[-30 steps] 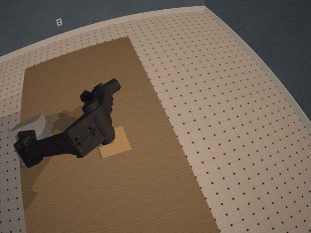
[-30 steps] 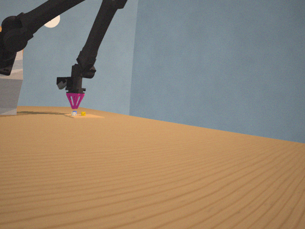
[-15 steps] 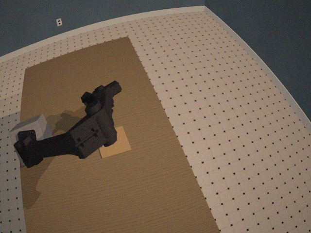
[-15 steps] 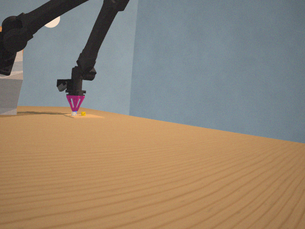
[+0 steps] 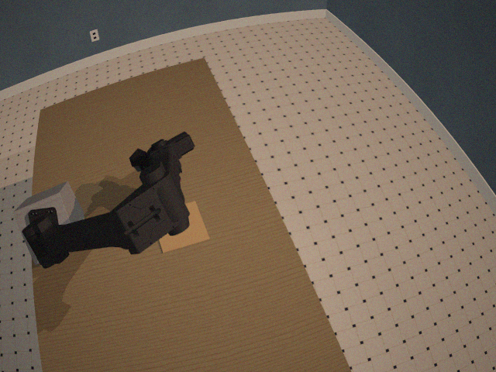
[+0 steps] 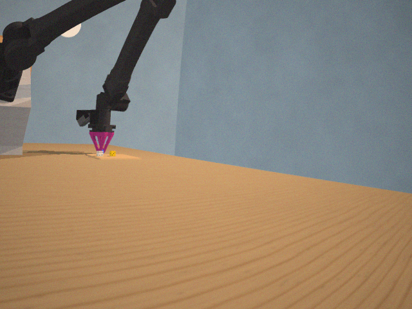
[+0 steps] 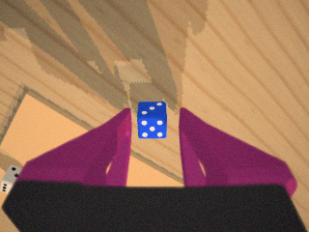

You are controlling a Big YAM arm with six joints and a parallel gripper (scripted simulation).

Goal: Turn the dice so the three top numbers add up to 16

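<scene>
The blue die lies 10 mm below my hand. Round my hand: mat 110 mm to the right, 10 mm below, 10 mm ahead; then white die 110 mm to the right, 40 mm behind; then yellow die 110 mm to the right, 10 mm ahead.
</scene>
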